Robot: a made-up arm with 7 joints.
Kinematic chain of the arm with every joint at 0, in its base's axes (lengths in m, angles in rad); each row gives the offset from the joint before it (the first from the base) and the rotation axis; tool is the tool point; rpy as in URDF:
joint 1: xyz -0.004 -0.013 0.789 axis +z
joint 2: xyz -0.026 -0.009 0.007 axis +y
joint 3: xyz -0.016 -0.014 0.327 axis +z
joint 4: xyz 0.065 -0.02 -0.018 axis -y
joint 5: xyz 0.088 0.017 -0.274 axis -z
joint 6: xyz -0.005 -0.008 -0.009 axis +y
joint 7: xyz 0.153 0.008 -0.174 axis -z
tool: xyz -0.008 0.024 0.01 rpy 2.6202 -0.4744 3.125
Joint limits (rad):
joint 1: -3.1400..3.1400
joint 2: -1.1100..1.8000
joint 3: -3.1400..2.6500
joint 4: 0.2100..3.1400
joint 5: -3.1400..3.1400
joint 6: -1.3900..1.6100
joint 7: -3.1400..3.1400
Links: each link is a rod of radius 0.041 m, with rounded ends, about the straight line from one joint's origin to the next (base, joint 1, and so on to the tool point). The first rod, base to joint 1, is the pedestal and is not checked.
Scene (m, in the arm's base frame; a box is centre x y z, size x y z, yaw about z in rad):
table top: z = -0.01
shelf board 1: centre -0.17 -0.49 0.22 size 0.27 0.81 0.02 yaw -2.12
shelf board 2: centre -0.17 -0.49 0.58 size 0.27 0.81 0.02 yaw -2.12
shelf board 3: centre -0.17 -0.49 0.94 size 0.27 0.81 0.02 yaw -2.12
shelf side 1: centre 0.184 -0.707 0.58 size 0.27 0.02 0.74 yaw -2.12
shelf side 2: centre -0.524 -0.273 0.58 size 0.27 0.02 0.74 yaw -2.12
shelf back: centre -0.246 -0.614 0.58 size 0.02 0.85 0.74 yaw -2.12
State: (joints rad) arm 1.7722 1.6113 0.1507 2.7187 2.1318 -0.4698 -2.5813
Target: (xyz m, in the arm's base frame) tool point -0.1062 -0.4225 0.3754
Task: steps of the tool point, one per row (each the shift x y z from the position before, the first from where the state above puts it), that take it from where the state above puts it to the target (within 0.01 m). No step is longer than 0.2 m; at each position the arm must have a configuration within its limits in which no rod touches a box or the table.
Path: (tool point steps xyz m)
1: 0.1745 -0.0542 -0.0430
2: 0.1485 -0.1100 -0.0392
3: 0.1031 -0.1545 -0.0339
4: 0.0435 -0.1807 -0.0270
5: -0.0228 -0.1839 -0.0187
6: -0.0866 -0.1624 -0.0097
7: -0.1384 -0.1184 0.0002
8: -0.1701 -0.0583 0.0104
9: -0.1769 0.0094 0.0202

